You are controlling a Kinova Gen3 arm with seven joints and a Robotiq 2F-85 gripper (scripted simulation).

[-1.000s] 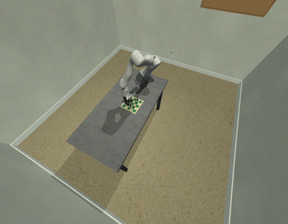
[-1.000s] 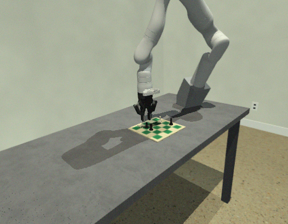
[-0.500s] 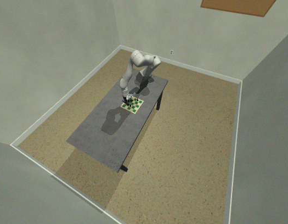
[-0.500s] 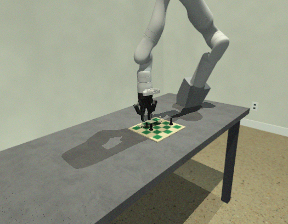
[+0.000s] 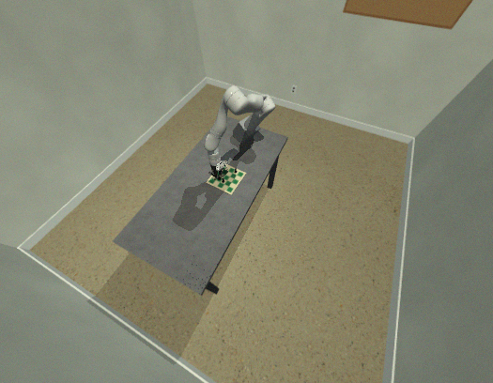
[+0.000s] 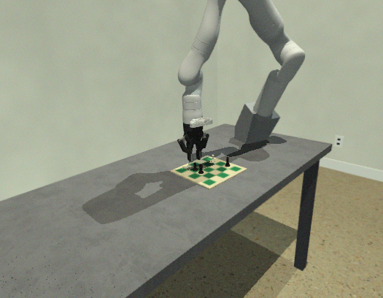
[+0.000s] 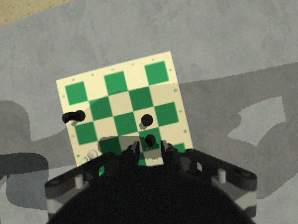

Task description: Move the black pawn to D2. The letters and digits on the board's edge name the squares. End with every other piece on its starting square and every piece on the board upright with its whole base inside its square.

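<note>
My hand is 50 mm above the black pawn. Also, from my hand: white piece 110 mm behind, 50 mm below, 10 mm to the left; then green-and-cream chessboard 60 mm below, 40 mm to the left, 30 mm behind.
</note>
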